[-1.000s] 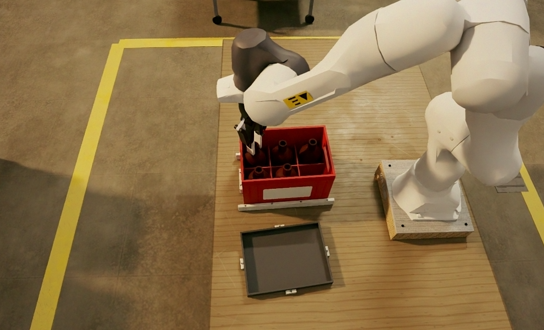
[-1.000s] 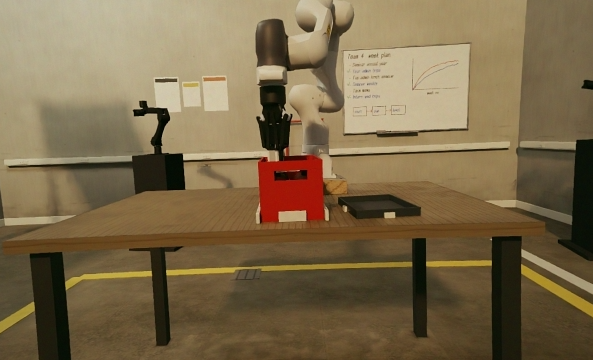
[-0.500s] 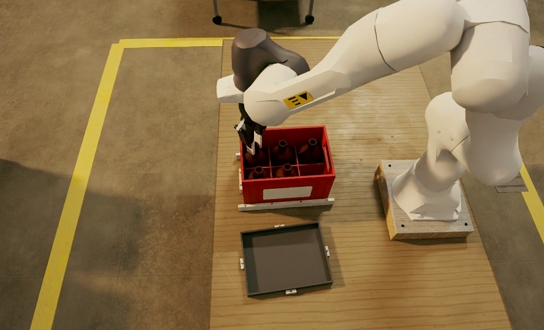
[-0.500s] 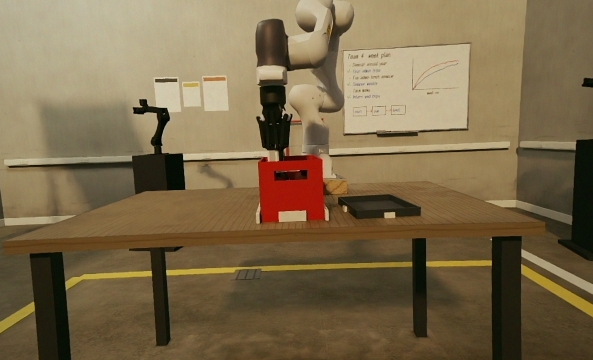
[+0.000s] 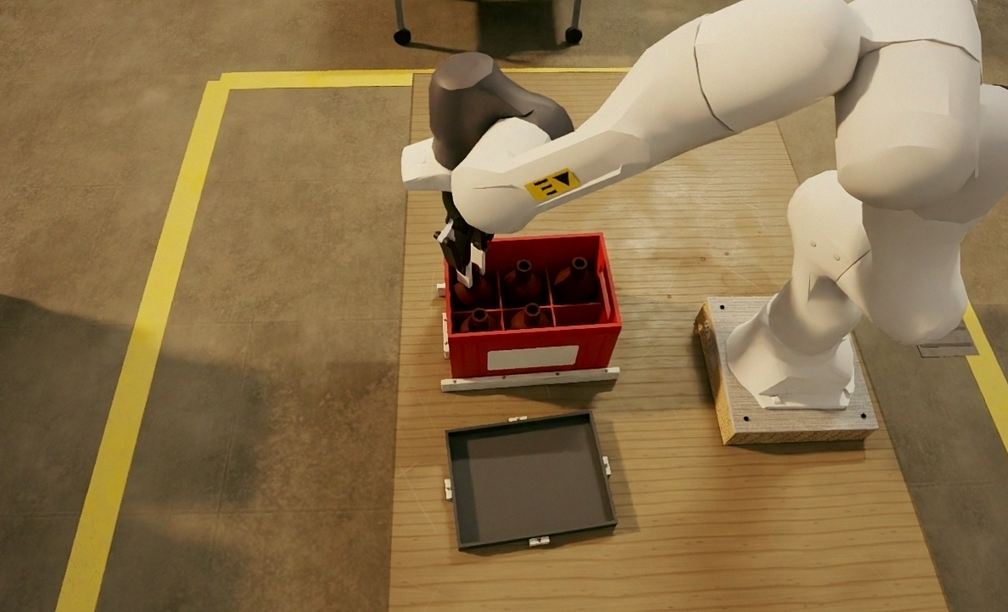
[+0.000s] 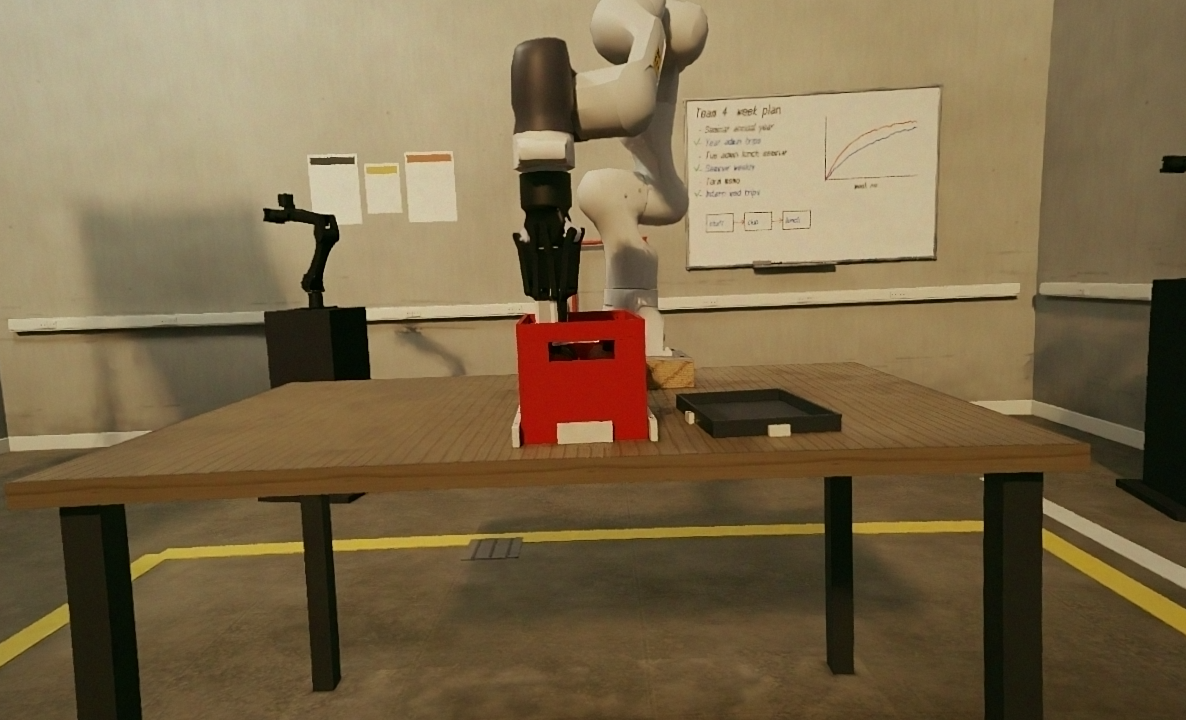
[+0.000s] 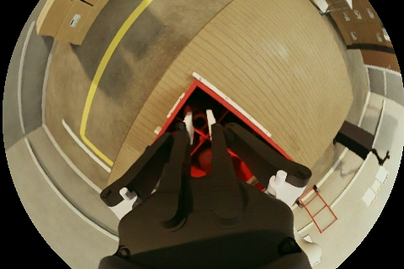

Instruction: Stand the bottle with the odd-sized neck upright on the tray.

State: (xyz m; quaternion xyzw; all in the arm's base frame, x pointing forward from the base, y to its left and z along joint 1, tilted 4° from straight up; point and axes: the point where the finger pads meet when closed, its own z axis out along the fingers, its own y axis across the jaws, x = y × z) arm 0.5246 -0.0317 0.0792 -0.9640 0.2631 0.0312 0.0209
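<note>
The crate is 100 mm behind my hand, 90 mm below it and 20 mm to the left of it. Round my hand: glass bottle: 110 mm behind, 90 mm below, 60 mm to the left; then dark tray: 290 mm to the left, 160 mm below, 150 mm behind.
</note>
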